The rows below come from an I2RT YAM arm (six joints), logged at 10 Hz.
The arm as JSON. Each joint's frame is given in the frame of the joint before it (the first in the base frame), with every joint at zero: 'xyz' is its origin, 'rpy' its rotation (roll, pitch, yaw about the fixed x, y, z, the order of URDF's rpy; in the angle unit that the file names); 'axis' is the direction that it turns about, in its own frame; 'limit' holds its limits. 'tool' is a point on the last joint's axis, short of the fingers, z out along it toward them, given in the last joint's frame.
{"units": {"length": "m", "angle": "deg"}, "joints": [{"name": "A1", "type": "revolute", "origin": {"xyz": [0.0, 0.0, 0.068], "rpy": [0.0, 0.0, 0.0]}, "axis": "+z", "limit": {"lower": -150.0, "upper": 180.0}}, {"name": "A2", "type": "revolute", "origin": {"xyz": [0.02, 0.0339, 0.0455], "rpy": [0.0, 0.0, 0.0]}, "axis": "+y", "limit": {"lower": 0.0, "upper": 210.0}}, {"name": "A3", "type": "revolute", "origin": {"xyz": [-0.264, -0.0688, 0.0], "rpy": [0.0, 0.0, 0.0]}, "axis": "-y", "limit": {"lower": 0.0, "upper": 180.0}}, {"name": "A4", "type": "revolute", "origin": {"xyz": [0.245, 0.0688, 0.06], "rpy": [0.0, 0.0, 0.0]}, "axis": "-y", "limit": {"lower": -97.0, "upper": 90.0}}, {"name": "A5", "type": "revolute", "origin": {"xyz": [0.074, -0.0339, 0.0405], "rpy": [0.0, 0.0, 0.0]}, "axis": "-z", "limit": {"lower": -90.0, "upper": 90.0}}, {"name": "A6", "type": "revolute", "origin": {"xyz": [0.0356, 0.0, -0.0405], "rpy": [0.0, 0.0, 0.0]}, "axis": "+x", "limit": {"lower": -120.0, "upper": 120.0}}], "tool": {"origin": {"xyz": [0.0, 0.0, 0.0], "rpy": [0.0, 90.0, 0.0]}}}
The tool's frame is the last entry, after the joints.
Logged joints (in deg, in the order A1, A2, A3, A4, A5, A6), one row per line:
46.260, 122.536, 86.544, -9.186, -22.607, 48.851
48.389, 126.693, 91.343, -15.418, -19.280, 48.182
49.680, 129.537, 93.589, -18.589, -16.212, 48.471
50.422, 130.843, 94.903, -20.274, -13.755, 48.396
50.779, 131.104, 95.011, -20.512, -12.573, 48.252
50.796, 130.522, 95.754, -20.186, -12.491, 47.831
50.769, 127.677, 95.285, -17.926, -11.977, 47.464
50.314, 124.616, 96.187, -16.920, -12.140, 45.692
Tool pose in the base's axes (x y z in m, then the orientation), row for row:
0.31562, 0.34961, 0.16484, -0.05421, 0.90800, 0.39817, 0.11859
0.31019, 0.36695, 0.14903, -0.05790, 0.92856, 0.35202, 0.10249
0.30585, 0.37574, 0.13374, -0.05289, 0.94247, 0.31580, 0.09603
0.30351, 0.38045, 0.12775, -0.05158, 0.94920, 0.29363, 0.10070
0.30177, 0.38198, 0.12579, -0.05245, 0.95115, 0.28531, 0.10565
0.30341, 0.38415, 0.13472, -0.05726, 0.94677, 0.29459, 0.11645
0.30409, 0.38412, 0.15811, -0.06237, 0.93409, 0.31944, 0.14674
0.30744, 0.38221, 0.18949, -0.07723, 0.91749, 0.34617, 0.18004
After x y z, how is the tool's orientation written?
As a quaternion, x y z w.
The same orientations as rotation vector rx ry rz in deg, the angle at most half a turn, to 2 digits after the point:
-9.08, 152.14, 66.72
-9.79, 157.04, 59.54
-8.98, 160.00, 53.61
-8.73, 160.70, 49.71
-8.85, 160.57, 48.16
-9.61, 158.84, 49.42
-10.29, 154.04, 52.68
-12.50, 148.54, 56.05

